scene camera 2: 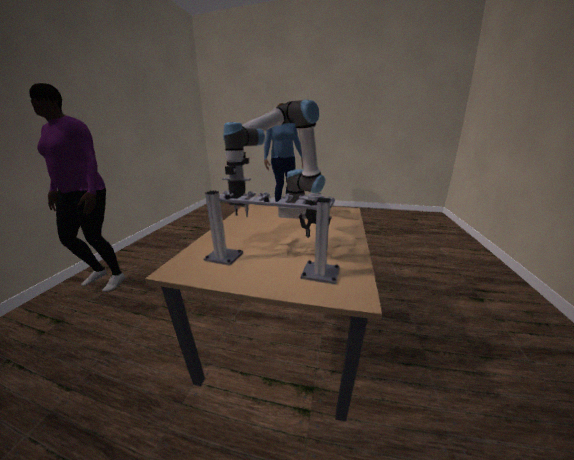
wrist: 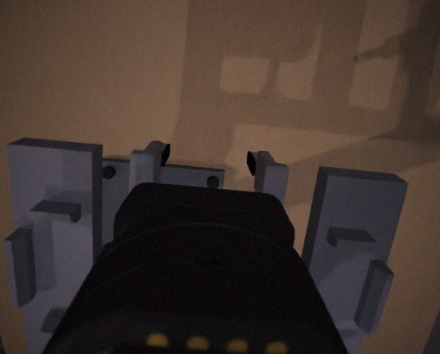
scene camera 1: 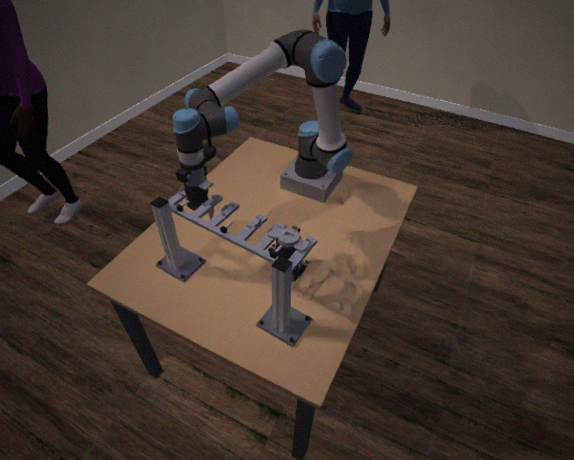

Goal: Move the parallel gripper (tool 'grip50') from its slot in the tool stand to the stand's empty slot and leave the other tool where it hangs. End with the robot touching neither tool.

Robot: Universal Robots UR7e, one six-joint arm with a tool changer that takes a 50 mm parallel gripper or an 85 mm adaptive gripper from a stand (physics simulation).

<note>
I see a parallel gripper (wrist: 186, 262), an adaptive gripper (scene camera 1: 289, 238) and a tool stand (scene camera 1: 282, 321).
The tool stand shows as well in scene camera 2 (scene camera 2: 319, 271) and in the wrist view (wrist: 66, 194). The wrist view does not show the adaptive gripper: it is out of frame.
</note>
